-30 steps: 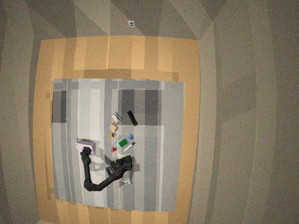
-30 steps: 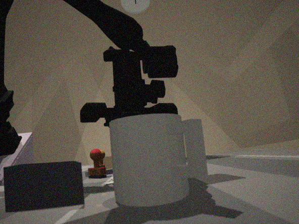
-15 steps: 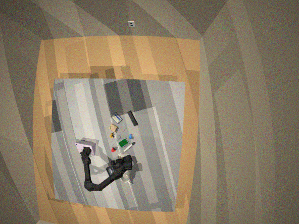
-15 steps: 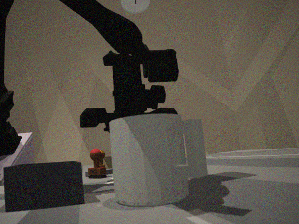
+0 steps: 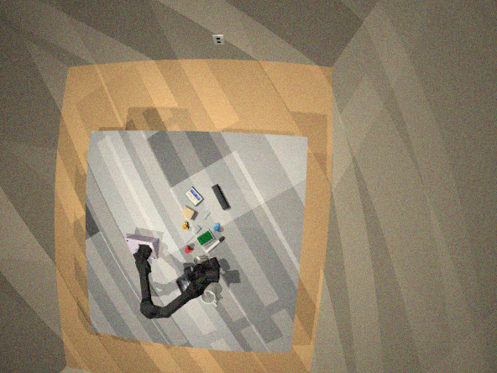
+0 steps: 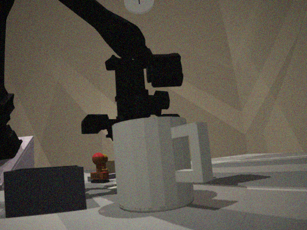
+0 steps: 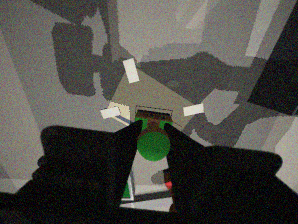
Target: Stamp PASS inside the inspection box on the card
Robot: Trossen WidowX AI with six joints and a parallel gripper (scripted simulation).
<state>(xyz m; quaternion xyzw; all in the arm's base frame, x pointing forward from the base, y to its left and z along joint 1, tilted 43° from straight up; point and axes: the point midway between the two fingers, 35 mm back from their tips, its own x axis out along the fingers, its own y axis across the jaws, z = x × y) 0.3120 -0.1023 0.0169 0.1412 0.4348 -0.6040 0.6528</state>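
Now: the cream card 10 mm ahead of my gripper tip, 10 mm to the right of it and 30 mm below it. The rest, counted from my gripper tip: red-knobbed stamp 90 mm behind, 80 mm to the left, 10 mm below; then pen 70 mm ahead, 120 mm to the left, 20 mm below; then green ink pad 140 mm to the left, 20 mm below.
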